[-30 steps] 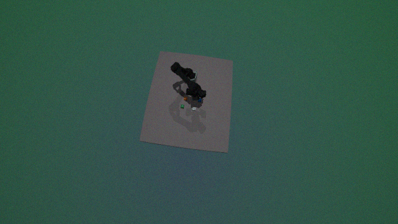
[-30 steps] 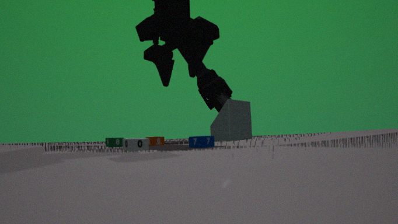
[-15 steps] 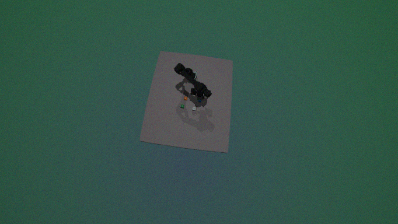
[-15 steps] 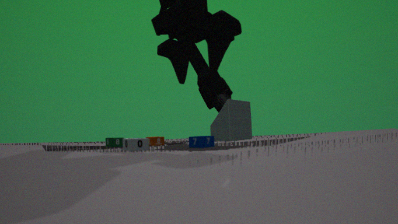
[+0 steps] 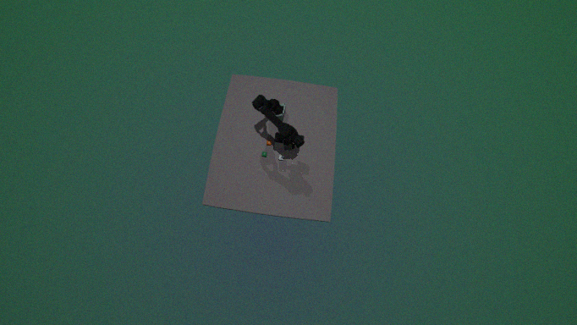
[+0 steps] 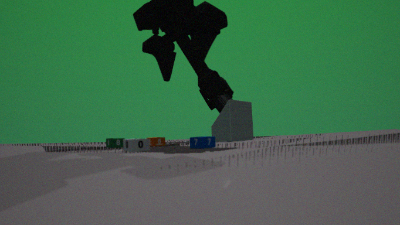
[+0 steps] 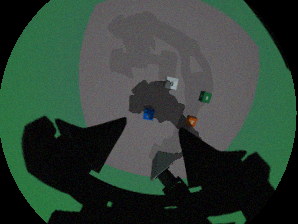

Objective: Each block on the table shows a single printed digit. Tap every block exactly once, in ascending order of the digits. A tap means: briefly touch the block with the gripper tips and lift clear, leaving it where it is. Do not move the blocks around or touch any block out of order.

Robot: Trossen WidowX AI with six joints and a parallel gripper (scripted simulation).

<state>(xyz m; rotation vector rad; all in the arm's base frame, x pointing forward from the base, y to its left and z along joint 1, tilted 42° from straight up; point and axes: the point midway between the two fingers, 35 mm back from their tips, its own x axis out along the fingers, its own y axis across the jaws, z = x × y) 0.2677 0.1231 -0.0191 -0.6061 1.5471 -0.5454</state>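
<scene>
My gripper tip is 70 mm short of the white block, 30 mm to the left of it and 120 mm above it. From my gripper tip the other things lie so: orange block 30 mm behind, 140 mm to the right, 120 mm below; then blue block 40 mm behind, 10 mm to the left, 120 mm below; then green block 70 mm ahead, 150 mm to the right, 120 mm below.
</scene>
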